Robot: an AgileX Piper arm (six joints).
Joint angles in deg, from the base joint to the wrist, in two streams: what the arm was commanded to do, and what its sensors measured. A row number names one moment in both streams.
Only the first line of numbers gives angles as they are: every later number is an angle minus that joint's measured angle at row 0.
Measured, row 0:
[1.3, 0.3, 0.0, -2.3, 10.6, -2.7]
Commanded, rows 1 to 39:
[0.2, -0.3, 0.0, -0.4, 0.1, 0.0]
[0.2, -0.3, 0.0, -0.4, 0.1, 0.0]
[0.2, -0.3, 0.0, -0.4, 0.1, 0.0]
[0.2, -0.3, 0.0, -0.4, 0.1, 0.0]
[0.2, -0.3, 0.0, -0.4, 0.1, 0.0]
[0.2, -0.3, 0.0, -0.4, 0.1, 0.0]
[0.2, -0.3, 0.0, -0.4, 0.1, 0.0]
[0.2, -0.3, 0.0, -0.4, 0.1, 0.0]
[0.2, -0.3, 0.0, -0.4, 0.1, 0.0]
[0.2, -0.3, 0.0, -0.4, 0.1, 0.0]
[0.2, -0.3, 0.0, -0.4, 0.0, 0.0]
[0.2, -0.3, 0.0, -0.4, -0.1, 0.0]
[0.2, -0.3, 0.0, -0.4, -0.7, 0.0]
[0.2, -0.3, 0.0, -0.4, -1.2, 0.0]
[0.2, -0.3, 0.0, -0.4, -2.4, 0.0]
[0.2, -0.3, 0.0, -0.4, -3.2, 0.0]
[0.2, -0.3, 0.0, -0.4, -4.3, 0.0]
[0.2, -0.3, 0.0, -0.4, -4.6, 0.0]
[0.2, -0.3, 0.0, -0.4, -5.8, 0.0]
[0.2, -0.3, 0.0, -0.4, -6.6, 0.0]
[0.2, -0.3, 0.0, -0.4, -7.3, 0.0]
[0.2, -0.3, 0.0, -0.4, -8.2, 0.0]
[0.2, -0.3, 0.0, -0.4, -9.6, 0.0]
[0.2, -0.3, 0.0, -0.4, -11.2, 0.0]
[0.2, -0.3, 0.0, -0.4, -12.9, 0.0]
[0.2, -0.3, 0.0, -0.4, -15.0, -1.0]
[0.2, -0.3, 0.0, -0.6, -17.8, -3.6]
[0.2, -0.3, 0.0, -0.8, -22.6, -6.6]
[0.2, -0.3, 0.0, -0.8, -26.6, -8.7]
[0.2, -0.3, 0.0, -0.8, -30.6, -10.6]
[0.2, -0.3, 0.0, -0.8, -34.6, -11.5]
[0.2, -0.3, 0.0, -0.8, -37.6, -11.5]
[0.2, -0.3, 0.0, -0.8, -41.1, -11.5]
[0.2, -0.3, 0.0, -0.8, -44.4, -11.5]
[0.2, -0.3, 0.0, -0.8, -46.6, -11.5]
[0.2, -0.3, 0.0, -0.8, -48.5, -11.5]
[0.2, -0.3, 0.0, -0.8, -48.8, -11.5]
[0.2, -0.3, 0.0, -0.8, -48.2, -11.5]
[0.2, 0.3, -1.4, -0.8, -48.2, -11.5]
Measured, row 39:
[0.0, -0.1, -0.1, -0.1, -44.6, -10.8]
